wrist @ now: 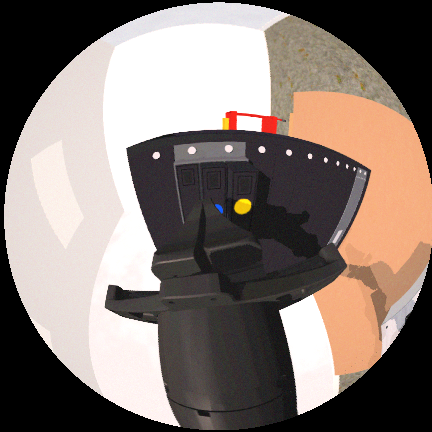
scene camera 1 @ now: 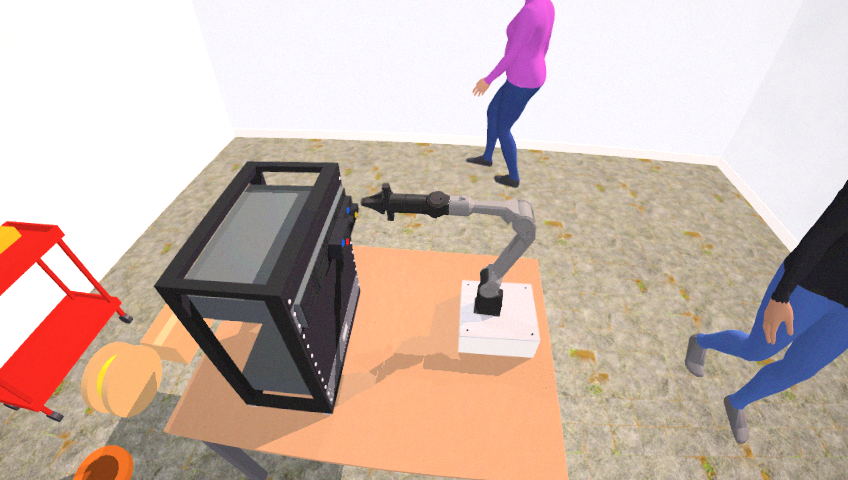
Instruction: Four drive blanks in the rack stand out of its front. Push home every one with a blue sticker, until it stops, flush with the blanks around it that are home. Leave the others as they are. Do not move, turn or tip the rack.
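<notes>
The black rack (scene camera 1: 220,290) (wrist: 142,185) stands upright on the table. In the wrist view, a dark blank (wrist: 214,179) with a partly hidden blue sticker (wrist: 218,209) is beside a blank (wrist: 244,185) with a yellow sticker (wrist: 242,206). The yellow-stickered blank stands out. In the scene view, an upper blue sticker (scene camera 1: 348,210) and yellow sticker (scene camera 1: 355,214) show near the rack's far side. Another blue sticker (scene camera 1: 343,242) and a red sticker (scene camera 1: 347,242) show nearer the camera. My gripper (scene camera 1: 363,202) (wrist: 205,207) is shut and empty, its tip a little in front of the upper blanks. It hides some lower blank faces.
The arm's white base (scene camera 1: 498,344) stands on the wooden table (scene camera 1: 416,410). A red cart (scene camera 1: 59,333) (wrist: 269,125) is behind the rack. A person in pink (scene camera 1: 526,53) stands at the back; another in black (scene camera 1: 824,255) is at the right.
</notes>
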